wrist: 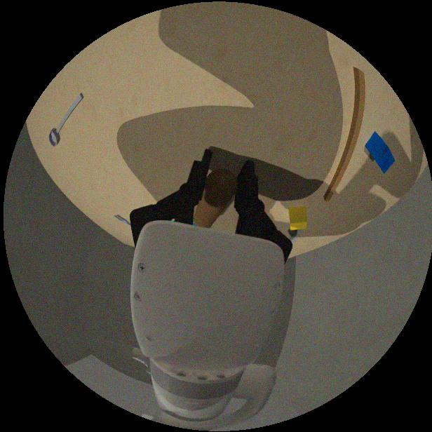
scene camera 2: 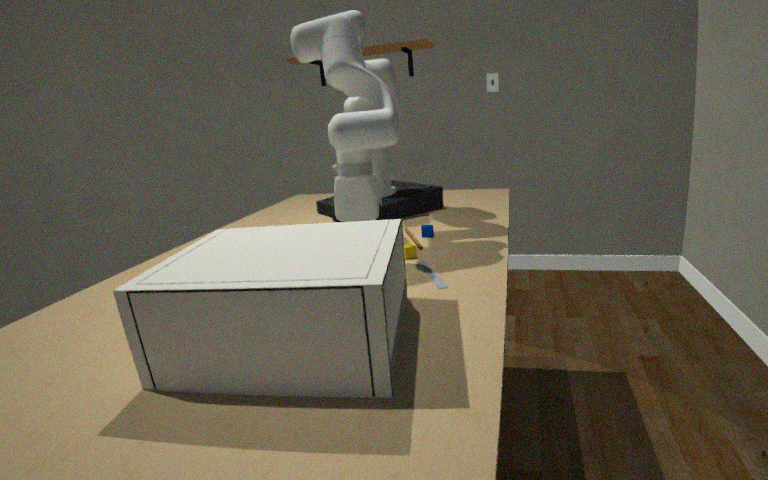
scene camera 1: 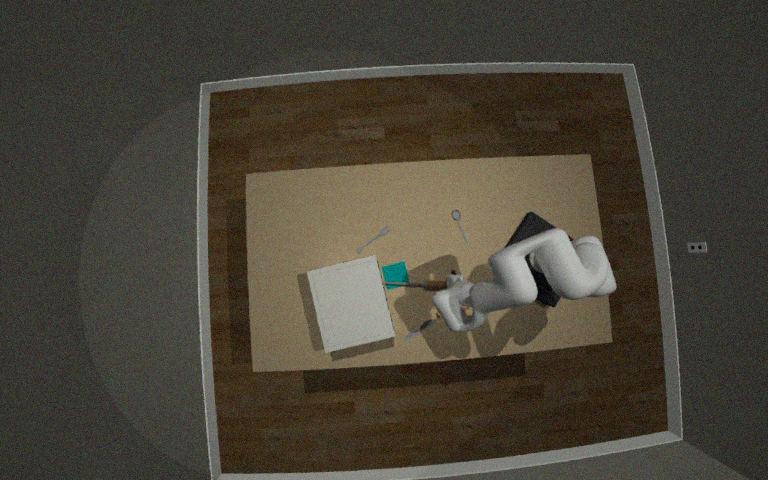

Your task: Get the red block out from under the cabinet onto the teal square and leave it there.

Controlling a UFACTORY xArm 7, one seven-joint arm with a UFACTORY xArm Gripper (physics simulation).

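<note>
My gripper (wrist: 225, 163) is shut on a tool with a round brown wooden handle (scene camera 1: 434, 284) (wrist: 220, 187). The tool's thin grey shaft (scene camera 1: 403, 284) points left in scene camera 1, across the teal square (scene camera 1: 394, 270), and its far end reaches the near side of the white cabinet (scene camera 1: 348, 305) (scene camera 2: 254, 254). The end of the tool is hidden at or under the cabinet's edge. The teal square lies on the table beside the cabinet. The red block does not show in any view. In scene camera 2 the cabinet hides the tool.
A yellow block (scene camera 1: 438, 314) (scene camera 2: 410, 251) (wrist: 298, 215), a knife (scene camera 1: 419, 329) (scene camera 2: 433, 275), a wooden stick (scene camera 2: 413, 238) (wrist: 356, 120) and a blue block (scene camera 2: 427, 230) (wrist: 380, 152) lie to one side of my gripper. A fork (scene camera 1: 373, 240) and a spoon (scene camera 1: 456, 215) (wrist: 54, 137) lie on the other.
</note>
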